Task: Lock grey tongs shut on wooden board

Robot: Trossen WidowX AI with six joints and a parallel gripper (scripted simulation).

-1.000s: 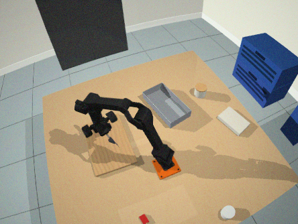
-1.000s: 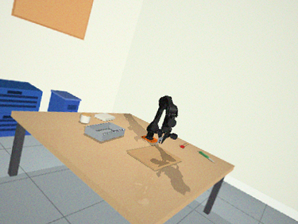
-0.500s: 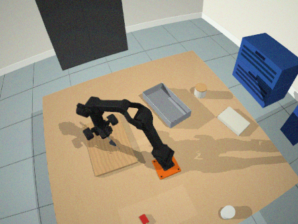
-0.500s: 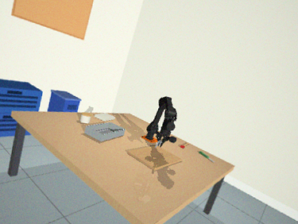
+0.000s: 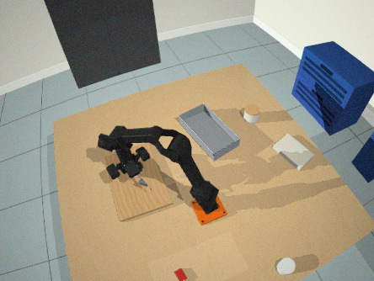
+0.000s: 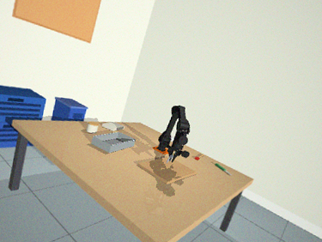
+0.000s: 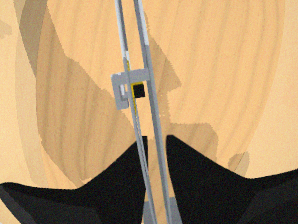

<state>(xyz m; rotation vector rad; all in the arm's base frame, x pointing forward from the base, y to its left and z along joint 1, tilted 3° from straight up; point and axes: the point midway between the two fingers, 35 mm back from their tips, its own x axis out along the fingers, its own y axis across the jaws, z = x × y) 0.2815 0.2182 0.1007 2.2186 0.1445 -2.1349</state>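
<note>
Right now my gripper tip is 5 cm above the wooden board. Round my gripper tip: yellow lock piece: 4 cm behind, 4 cm above, 1 cm to the right; then grey roasting tin: 43 cm to the right, 6 cm ahead, 3 cm below; then green screwdriver: 51 cm behind, 26 cm to the left, 5 cm below.
</note>
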